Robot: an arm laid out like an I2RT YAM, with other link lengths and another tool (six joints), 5 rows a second.
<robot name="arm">
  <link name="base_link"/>
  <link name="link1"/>
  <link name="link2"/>
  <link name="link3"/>
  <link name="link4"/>
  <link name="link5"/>
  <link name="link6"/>
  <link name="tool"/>
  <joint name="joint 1" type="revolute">
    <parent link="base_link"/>
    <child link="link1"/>
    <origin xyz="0 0 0.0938"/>
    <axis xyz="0 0 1"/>
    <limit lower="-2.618" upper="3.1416"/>
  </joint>
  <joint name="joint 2" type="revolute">
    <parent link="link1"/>
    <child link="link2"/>
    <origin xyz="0.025 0.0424 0.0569" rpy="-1.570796 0 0"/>
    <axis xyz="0 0 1"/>
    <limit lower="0" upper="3.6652"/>
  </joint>
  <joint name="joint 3" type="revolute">
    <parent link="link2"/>
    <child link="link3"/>
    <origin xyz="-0.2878 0 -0.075" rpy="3.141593 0 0"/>
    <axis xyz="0 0 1"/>
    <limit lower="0" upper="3.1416"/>
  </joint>
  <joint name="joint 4" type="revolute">
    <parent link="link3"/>
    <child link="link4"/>
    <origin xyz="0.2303 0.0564 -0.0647"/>
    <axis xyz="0 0 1"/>
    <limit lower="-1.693" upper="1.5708"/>
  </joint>
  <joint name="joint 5" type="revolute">
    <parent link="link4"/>
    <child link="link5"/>
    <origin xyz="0.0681 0.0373 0.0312" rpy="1.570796 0 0"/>
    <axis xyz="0 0 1"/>
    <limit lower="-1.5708" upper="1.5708"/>
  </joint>
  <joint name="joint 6" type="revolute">
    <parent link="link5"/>
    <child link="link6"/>
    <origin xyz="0.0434 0 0.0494" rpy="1.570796 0 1.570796"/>
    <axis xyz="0 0 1"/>
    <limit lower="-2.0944" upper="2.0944"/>
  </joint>
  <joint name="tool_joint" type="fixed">
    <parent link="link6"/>
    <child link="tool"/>
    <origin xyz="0.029 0.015 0.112" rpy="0 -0.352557 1.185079"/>
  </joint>
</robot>
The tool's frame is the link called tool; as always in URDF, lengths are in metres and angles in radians.
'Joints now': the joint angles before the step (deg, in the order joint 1, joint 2, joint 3, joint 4, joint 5, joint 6). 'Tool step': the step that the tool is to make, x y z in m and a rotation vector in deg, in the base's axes. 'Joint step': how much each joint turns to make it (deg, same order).
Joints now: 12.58 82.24 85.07 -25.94 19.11 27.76
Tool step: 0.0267 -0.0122 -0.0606 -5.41 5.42 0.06
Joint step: -2.23 5.41 -7.03 7.70 -0.25 -5.07
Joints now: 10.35 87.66 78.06 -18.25 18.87 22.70
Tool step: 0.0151 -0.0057 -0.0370 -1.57 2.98 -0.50
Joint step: -1.02 4.26 -2.89 4.34 0.05 -1.23
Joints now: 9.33 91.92 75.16 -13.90 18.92 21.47
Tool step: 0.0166 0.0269 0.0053 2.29 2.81 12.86
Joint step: -1.03 2.60 6.14 -4.90 -13.27 -5.03
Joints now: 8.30 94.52 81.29 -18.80 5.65 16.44
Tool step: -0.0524 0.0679 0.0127 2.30 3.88 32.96
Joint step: 0.32 -5.99 -0.06 -12.09 -28.53 -16.46
